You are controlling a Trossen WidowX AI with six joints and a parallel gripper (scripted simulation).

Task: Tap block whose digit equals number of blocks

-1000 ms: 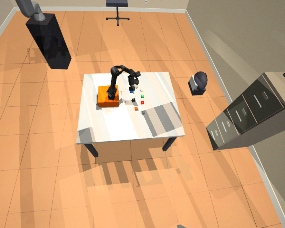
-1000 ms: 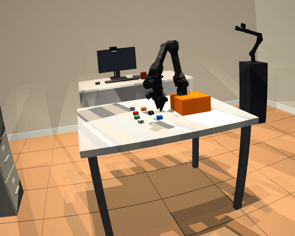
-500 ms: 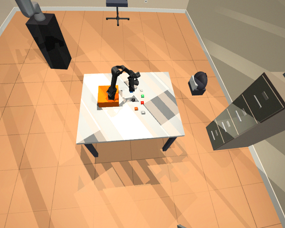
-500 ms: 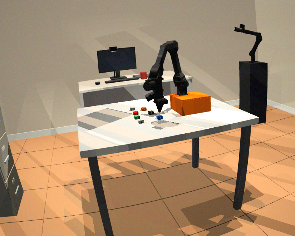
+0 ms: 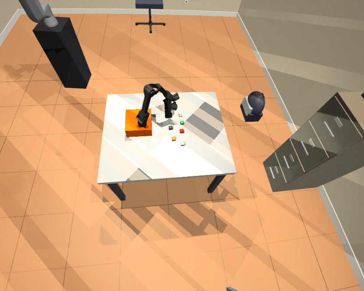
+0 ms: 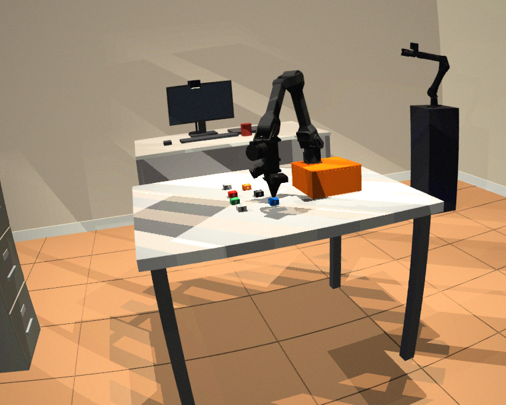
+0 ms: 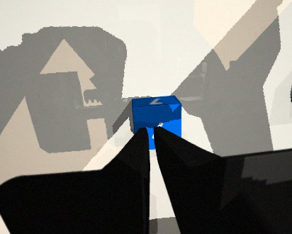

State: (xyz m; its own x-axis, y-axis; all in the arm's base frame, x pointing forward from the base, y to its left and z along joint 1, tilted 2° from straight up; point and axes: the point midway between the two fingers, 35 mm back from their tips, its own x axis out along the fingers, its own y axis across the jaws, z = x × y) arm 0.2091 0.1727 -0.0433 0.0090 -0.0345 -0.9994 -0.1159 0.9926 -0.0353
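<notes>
Right now the blue block is 20 mm below my gripper tip and 10 mm to the right of it. Round my gripper tip: white-grey block 120 mm ahead, 20 mm to the left, 20 mm below; green block 140 mm ahead, 70 mm to the right, 20 mm below; black block 130 mm to the right, 30 mm ahead, 20 mm below.
</notes>
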